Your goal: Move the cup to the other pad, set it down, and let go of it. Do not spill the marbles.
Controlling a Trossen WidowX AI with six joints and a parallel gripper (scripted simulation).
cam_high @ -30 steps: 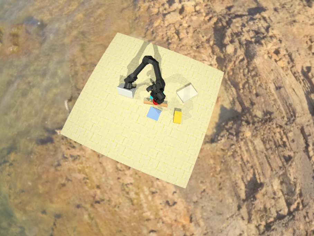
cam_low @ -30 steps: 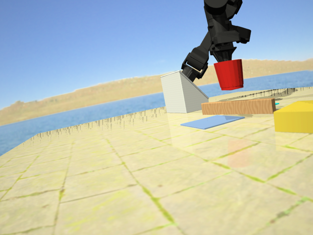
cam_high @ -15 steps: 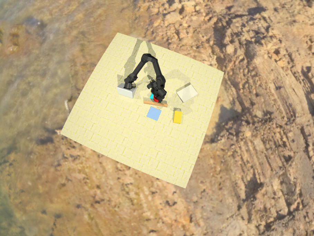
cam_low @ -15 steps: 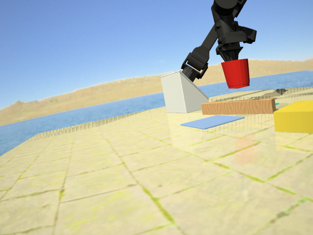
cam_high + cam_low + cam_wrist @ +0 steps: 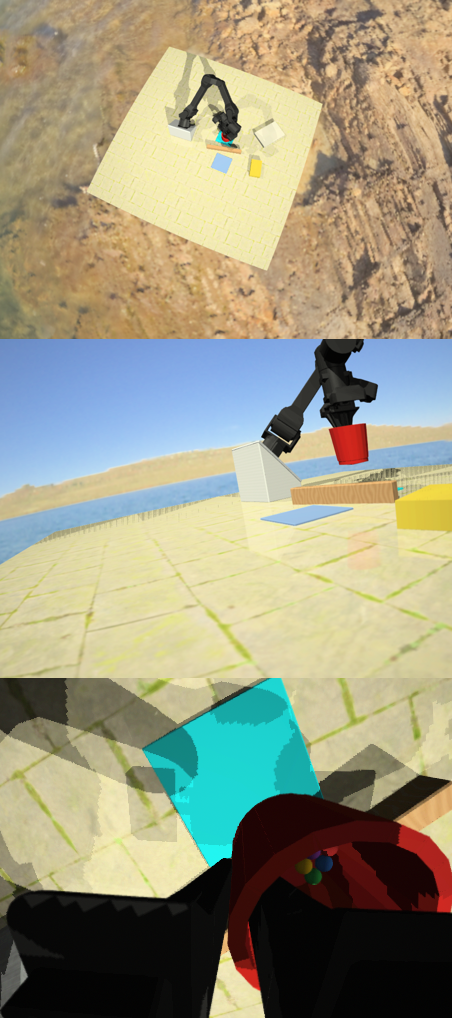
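Right now my gripper tip is 110 mm above the cyan pad, 20 mm to the right of it and 20 mm short of it. From my gripper tip the other things lie so: red cup 20 mm to the right, 20 mm ahead; light blue pad 170 mm to the right, 110 mm below, 40 mm ahead; wooden bar 90 mm below, 80 mm to the right, 30 mm ahead.
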